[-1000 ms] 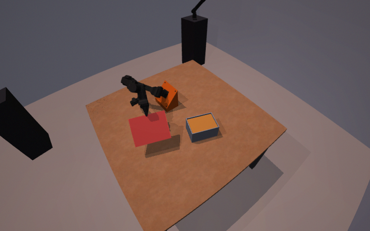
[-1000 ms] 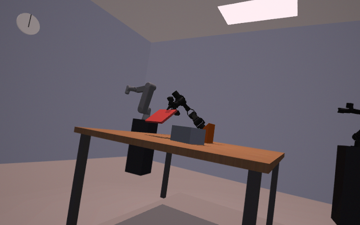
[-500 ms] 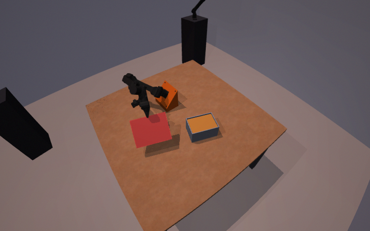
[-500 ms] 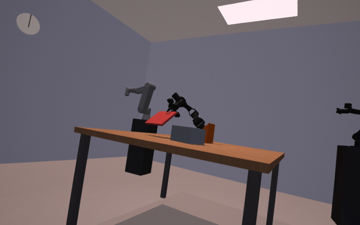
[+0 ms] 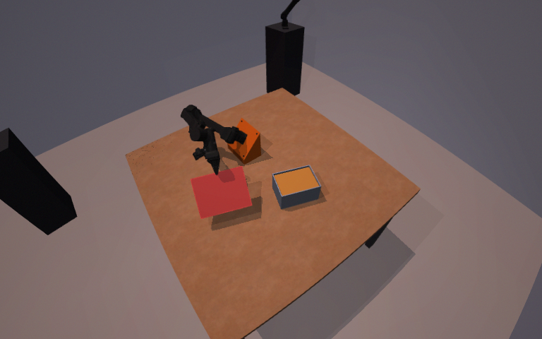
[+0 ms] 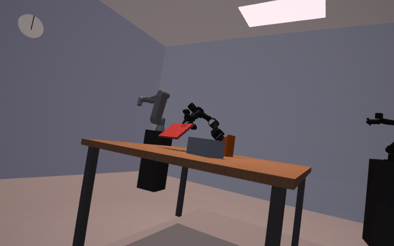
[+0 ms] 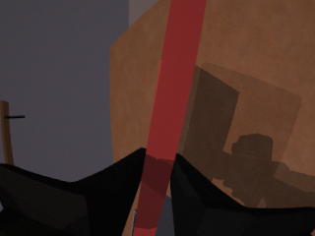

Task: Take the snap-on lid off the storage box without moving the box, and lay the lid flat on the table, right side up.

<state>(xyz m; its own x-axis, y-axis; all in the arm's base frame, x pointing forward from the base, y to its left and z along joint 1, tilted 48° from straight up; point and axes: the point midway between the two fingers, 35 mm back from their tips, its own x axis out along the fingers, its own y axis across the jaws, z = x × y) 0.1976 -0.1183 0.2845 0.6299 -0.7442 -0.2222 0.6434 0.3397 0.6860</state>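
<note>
My gripper tip is 6 cm short of the red lid, 5 cm above it and 3 cm to the left of it. Also, from my gripper tip: grey-blue storage box 30 cm to the left, 22 cm ahead, 15 cm below.
</note>
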